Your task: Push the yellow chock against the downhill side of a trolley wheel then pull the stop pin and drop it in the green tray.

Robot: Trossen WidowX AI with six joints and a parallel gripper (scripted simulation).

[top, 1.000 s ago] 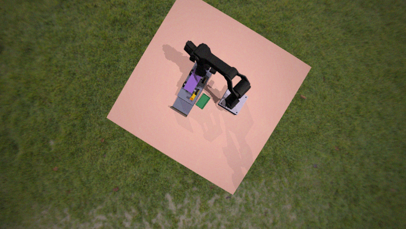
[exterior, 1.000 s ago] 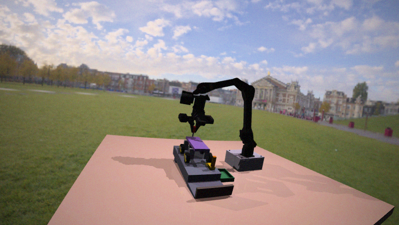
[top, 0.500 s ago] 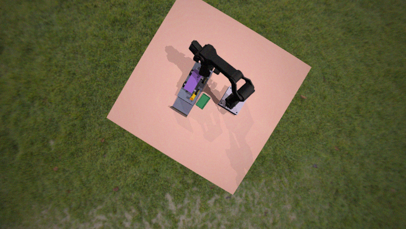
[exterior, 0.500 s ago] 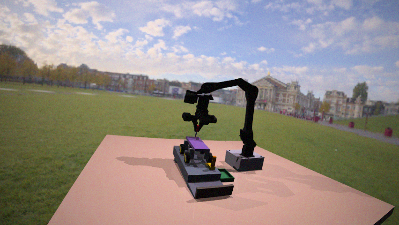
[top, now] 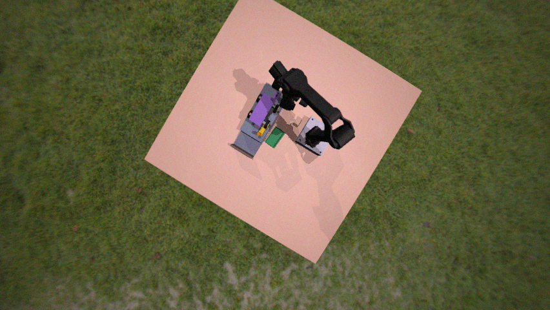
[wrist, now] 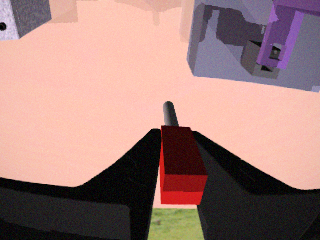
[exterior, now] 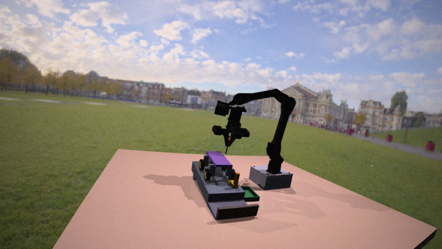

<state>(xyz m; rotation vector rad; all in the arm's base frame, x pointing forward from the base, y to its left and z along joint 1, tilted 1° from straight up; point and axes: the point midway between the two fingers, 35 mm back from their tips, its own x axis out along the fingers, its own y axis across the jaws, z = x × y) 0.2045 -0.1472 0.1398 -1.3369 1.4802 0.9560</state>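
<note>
My gripper tip is 23 cm to the right of the green tray and 19 cm above it. From my gripper tip the other things lie so: red-headed stop pin: right at my gripper tip; grey ramp: 13 cm to the left, 13 cm below, 11 cm ahead; purple-topped trolley: 13 cm to the left, 11 cm ahead, 7 cm below.
</note>
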